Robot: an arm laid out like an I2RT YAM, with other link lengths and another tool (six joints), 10 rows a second.
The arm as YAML. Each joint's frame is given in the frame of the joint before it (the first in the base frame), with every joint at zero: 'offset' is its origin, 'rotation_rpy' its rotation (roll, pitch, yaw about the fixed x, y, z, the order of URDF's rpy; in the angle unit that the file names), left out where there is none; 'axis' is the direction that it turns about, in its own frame. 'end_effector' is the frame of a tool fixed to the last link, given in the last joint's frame.
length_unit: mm
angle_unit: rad
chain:
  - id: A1
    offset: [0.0, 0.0, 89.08]
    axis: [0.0, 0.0, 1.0]
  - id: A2
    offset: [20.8, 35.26, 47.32]
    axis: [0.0, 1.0, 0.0]
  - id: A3
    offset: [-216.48, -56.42, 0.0]
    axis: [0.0, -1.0, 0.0]
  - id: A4
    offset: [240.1, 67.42, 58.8]
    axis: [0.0, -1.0, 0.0]
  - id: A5
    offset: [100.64, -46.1, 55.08]
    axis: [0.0, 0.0, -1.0]
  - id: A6
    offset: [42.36, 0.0, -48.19]
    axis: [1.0, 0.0, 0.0]
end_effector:
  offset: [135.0, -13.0, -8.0]
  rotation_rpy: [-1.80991, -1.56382, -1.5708]
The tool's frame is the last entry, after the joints.
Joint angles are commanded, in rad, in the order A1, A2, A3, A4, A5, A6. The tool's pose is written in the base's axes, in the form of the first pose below.
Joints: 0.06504 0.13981 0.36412 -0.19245 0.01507 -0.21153
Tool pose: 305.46, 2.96, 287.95, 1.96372, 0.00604, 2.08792
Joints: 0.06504 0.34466 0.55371 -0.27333 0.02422 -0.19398
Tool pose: 317.38, 2.20, 300.60, 2.06529, 0.00435, 1.98937
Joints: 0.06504 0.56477 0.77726 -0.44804 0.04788 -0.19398
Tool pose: 330.83, -1.11, 297.21, 2.20856, 0.02823, 1.78853
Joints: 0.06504 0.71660 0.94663 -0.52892 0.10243 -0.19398
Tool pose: 343.15, -9.92, 310.91, 2.23043, -0.00001, 1.68507
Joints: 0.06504 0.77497 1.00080 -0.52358 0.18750 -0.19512
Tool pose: 350.00, -24.26, 320.57, 2.17923, -0.06781, 1.63626
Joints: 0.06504 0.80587 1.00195 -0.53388 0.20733 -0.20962
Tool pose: 353.97, -27.47, 308.80, 2.18988, -0.05280, 1.57584
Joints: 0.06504 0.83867 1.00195 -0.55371 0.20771 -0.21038
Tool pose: 357.46, -27.31, 292.88, 2.22676, -0.03350, 1.51605
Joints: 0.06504 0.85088 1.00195 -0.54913 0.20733 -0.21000
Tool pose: 359.83, -27.09, 289.92, 2.23250, -0.03094, 1.50769
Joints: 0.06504 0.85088 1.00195 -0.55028 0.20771 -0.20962
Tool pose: 359.70, -27.17, 289.64, 2.23324, -0.03126, 1.50625
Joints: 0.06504 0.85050 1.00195 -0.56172 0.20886 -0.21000
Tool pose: 358.40, -27.45, 286.93, 2.23997, -0.02773, 1.49290
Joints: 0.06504 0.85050 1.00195 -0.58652 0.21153 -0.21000
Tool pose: 355.59, -28.09, 280.84, 2.25513, -0.02082, 1.46300
